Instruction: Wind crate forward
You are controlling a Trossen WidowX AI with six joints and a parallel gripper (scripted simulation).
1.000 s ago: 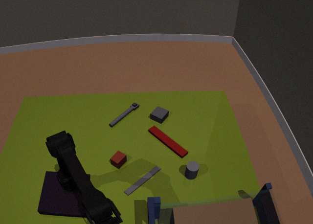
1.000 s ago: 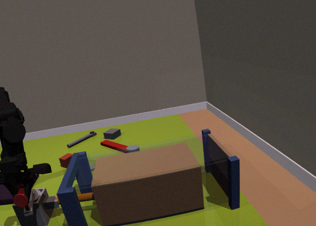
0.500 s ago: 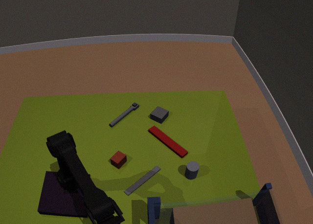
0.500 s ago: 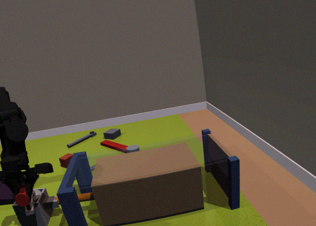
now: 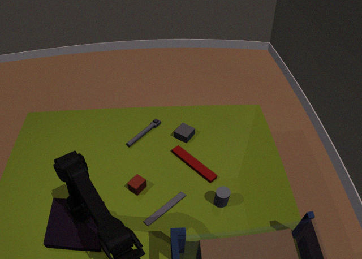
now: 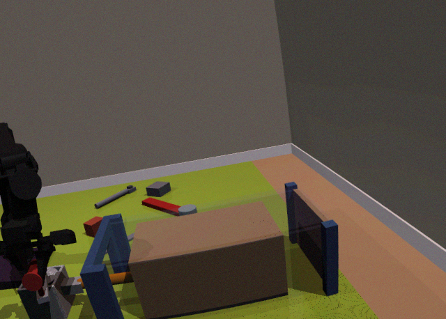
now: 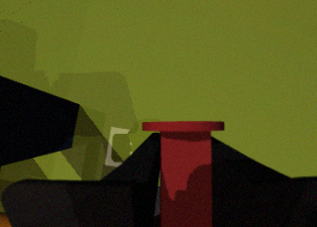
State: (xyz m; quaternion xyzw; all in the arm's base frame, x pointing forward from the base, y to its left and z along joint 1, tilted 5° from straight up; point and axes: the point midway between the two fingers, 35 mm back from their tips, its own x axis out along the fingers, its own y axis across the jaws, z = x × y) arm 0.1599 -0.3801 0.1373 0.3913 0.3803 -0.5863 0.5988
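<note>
Right now my gripper tip is 20 mm to the right of the red crank grip. Round my gripper tip: winch handle 50 mm to the left, 30 mm below, 10 mm behind; blue steel frame 130 mm ahead, 90 mm to the left, 30 mm below; grey winch 110 mm to the left, 100 mm below, 40 mm behind.
</note>
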